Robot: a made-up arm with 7 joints. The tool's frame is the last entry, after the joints.
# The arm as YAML. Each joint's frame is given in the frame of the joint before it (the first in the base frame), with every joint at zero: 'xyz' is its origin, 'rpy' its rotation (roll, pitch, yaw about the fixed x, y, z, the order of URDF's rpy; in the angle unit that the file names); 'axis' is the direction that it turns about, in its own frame. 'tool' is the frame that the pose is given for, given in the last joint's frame.
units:
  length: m
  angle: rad
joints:
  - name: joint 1
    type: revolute
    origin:
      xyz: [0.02, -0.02, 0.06]
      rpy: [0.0, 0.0, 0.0]
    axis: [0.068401, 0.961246, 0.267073]
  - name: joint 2
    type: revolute
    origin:
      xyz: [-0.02, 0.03, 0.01]
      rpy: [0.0, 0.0, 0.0]
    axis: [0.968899, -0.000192, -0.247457]
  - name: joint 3
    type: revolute
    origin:
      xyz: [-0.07, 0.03, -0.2]
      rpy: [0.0, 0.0, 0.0]
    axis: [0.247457, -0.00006, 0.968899]
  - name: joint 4
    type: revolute
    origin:
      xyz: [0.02, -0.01, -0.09]
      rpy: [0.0, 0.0, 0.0]
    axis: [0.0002, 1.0, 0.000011]
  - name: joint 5
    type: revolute
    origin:
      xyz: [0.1, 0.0, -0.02]
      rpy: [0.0, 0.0, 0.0]
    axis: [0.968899, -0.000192, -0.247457]
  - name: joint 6
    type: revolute
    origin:
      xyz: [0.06, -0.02, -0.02]
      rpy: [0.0, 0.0, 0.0]
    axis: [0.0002, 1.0, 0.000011]
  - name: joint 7
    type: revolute
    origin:
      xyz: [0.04, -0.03, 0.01]
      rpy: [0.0, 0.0, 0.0]
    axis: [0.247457, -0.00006, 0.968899]
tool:
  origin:
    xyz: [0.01, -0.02, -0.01]
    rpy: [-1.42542, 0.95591, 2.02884]
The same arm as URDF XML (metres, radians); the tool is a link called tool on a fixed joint. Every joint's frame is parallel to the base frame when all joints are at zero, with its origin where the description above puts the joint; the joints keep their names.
<robot name="arm">
  <joint name="joint 1" type="continuous">
    <parent link="base_link"/>
    <child link="link1"/>
    <origin xyz="0.0200 -0.0200 0.0600"/>
    <axis xyz="0.068403 0.961235 0.26711"/>
  </joint>
  <joint name="joint 2" type="continuous">
    <parent link="link1"/>
    <child link="link2"/>
    <origin xyz="-0.0200 0.0300 0.0100"/>
    <axis xyz="0.968889 -0.0002 -0.247497"/>
  </joint>
  <joint name="joint 3" type="continuous">
    <parent link="link2"/>
    <child link="link3"/>
    <origin xyz="-0.0700 0.0300 -0.2000"/>
    <axis xyz="0.247497 -0.0001 0.968889"/>
  </joint>
  <joint name="joint 4" type="continuous">
    <parent link="link3"/>
    <child link="link4"/>
    <origin xyz="0.0200 -0.0100 -0.0900"/>
    <axis xyz="0.0002 1 0"/>
  </joint>
  <joint name="joint 5" type="continuous">
    <parent link="link4"/>
    <child link="link5"/>
    <origin xyz="0.1000 0.0000 -0.0200"/>
    <axis xyz="0.968889 -0.0002 -0.247497"/>
  </joint>
  <joint name="joint 6" type="continuous">
    <parent link="link5"/>
    <child link="link6"/>
    <origin xyz="0.0600 -0.0200 -0.0200"/>
    <axis xyz="0.0002 1 0"/>
  </joint>
  <joint name="joint 7" type="continuous">
    <parent link="link6"/>
    <child link="link7"/>
    <origin xyz="0.0400 -0.0300 0.0100"/>
    <axis xyz="0.247497 -0.0001 0.968889"/>
  </joint>
  <joint name="tool_joint" type="fixed">
    <parent link="link7"/>
    <child link="tool"/>
    <origin xyz="0.0100 -0.0200 -0.0100" rpy="-1.4254 0.9559 2.0288"/>
  </joint>
  <link name="base_link"/>
  <link name="link1"/>
  <link name="link2"/>
  <link name="link3"/>
  <link name="link4"/>
  <link name="link5"/>
  <link name="link6"/>
  <link name="link7"/>
  <link name="tool"/>
</robot>

